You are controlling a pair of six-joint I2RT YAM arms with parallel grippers.
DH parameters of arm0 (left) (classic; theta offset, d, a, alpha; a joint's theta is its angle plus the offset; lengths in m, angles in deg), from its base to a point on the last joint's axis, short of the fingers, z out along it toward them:
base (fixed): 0 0 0 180
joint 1: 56.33 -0.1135 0.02 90
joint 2: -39.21 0 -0.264 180
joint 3: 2.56 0 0.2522 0
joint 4: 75.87 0 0.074 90
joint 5: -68.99 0 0 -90
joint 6: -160.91 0.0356 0 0
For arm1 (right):
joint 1: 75.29 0.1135 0.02 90
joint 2: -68.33 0 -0.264 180
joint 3: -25.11 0 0.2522 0
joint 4: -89.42 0 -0.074 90
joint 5: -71.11 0 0 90
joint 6: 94.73 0.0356 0 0
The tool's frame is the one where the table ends.
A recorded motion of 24 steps. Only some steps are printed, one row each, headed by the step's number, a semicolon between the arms.
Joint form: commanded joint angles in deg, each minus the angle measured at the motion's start. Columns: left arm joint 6, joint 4, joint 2, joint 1, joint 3, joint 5; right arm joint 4, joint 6, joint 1, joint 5, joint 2, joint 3.
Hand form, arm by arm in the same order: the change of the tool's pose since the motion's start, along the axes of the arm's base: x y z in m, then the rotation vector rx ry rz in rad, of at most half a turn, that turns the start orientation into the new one. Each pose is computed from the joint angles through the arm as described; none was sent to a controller.
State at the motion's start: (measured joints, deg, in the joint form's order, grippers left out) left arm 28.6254 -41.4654 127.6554 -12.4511 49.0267 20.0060; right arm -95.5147 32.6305 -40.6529 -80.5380 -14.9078 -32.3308
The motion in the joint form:
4: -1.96 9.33 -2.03 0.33 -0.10 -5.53; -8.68 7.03 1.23 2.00 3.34 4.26
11: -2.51 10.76 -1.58 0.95 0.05 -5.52; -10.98 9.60 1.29 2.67 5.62 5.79
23: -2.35 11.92 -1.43 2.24 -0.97 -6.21; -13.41 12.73 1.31 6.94 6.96 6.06
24: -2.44 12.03 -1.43 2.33 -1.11 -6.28; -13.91 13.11 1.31 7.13 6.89 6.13
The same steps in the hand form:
4: -0.0019 0.0031 0.0265 -0.1449 -0.1035 0.0892; -0.0139 -0.0029 0.0056 0.0550 0.0041 -0.0294
11: -0.0037 0.0001 0.0276 -0.1611 -0.1066 0.0775; -0.0201 -0.0072 0.0113 0.0799 0.0039 -0.0444
23: -0.0103 -0.0027 0.0235 -0.1626 -0.1069 0.0672; -0.0201 -0.0089 0.0195 0.1043 0.0000 -0.1219
24: -0.0108 -0.0028 0.0229 -0.1626 -0.1048 0.0668; -0.0199 -0.0088 0.0196 0.1076 0.0013 -0.1257

